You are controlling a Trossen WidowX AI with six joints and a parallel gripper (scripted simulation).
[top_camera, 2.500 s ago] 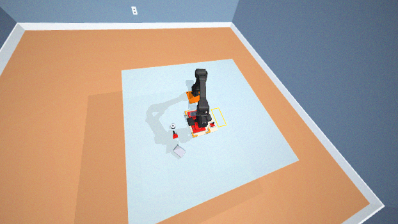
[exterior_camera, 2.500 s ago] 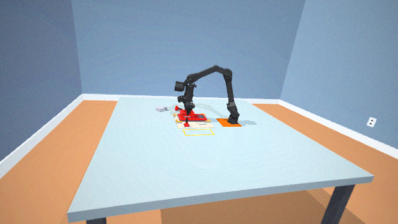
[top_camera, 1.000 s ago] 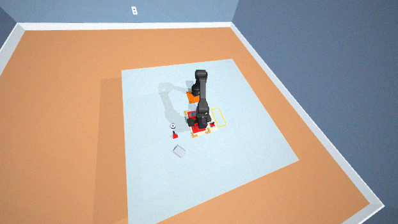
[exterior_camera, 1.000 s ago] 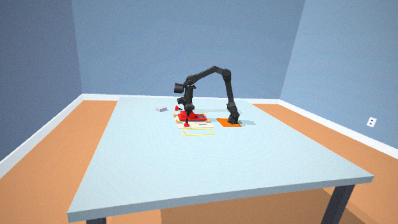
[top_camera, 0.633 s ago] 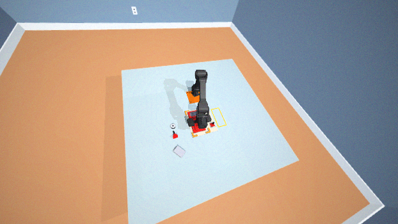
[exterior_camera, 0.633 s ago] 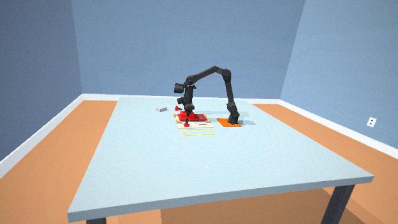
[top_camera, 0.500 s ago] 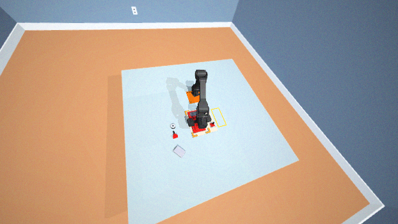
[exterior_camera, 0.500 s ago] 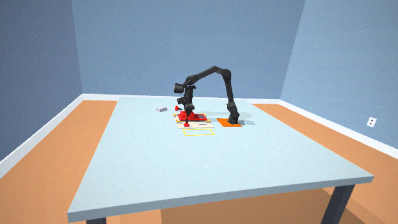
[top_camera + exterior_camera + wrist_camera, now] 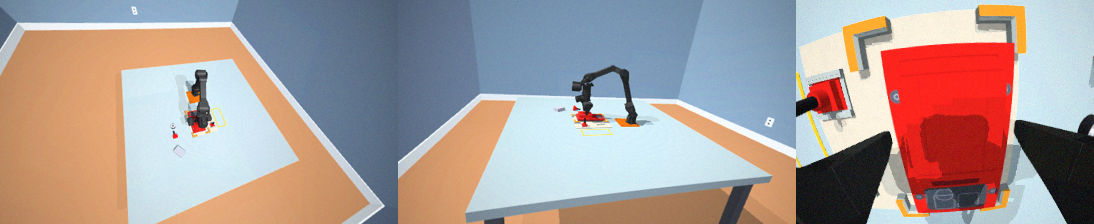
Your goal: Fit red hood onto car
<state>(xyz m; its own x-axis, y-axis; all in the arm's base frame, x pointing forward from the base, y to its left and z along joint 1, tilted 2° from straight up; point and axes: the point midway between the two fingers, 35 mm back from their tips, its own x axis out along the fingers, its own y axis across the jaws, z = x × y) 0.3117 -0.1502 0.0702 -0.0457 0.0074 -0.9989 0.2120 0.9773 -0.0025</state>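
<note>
Now: the red hood 10 mm below my gripper tip. Also, from my gripper tip: grey engine block: 30 mm below; small wheel: 90 mm behind, 190 mm to the right, 40 mm below.
</note>
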